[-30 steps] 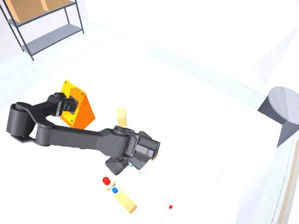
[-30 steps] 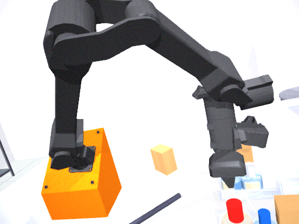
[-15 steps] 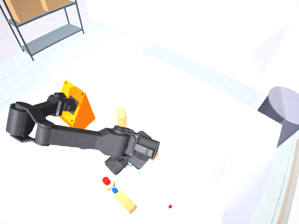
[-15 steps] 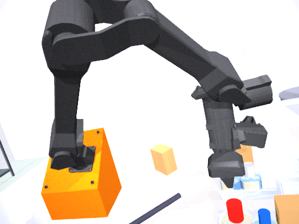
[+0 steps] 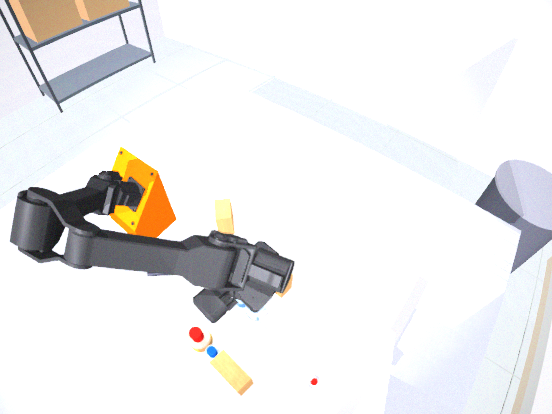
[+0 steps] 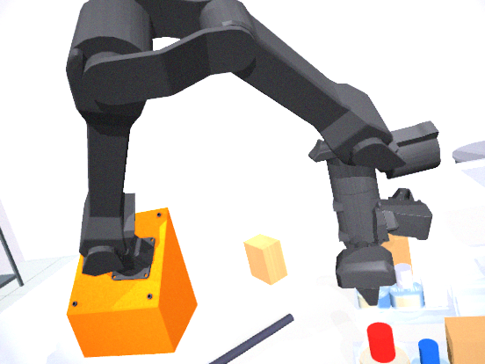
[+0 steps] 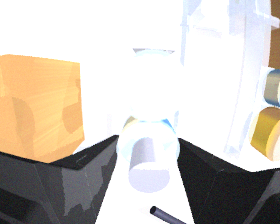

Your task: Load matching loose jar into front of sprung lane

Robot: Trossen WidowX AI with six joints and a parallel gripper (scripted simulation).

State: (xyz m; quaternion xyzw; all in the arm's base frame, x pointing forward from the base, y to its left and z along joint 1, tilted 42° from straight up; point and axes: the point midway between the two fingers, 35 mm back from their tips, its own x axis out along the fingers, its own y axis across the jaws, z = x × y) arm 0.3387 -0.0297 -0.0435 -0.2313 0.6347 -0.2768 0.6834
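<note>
My gripper tip is 17 cm past the dark rod, 5 cm to the left of it and 2 cm above it.
</note>
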